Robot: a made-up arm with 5 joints.
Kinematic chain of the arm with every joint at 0, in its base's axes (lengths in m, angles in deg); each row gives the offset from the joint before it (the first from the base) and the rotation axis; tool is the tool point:
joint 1: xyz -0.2 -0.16 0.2 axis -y
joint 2: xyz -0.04 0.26 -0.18 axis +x
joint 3: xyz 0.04 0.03 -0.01 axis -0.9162 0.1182 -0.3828
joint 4: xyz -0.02 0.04 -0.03 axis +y
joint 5: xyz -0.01 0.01 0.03 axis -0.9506 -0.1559 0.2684
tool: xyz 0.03 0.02 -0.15
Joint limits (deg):
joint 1: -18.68..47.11
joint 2: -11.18..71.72
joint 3: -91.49..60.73
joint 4: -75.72..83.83
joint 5: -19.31..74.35
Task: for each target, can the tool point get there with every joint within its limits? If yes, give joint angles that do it. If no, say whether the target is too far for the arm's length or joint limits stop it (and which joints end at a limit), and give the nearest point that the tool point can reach.
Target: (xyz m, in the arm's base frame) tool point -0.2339 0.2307 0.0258
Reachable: yes | joints 31.80 47.31 -74.00 51.90 14.20
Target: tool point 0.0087 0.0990 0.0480
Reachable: yes | joints 37.48 15.39 18.38 -48.47 41.87
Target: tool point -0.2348 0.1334 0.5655
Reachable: no: joint limits stop it (at a limit: joint 1, joint 2, joint 5) | nearest point -0.2597 0.1308 0.2310 | short by 0.335 m
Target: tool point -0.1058 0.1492 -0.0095
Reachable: yes | joints 2.27 30.66 -15.66 -58.74 43.07
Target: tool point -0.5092 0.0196 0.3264
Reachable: no: joint limits stop it (at a limit: joint 1, joint 2, joint 3, joint 5) | nearest point -0.3745 0.1053 0.1883 | short by 0.211 m
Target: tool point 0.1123 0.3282 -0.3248
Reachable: no: too far | nearest point -0.0163 0.2046 -0.1086 | short by 0.280 m
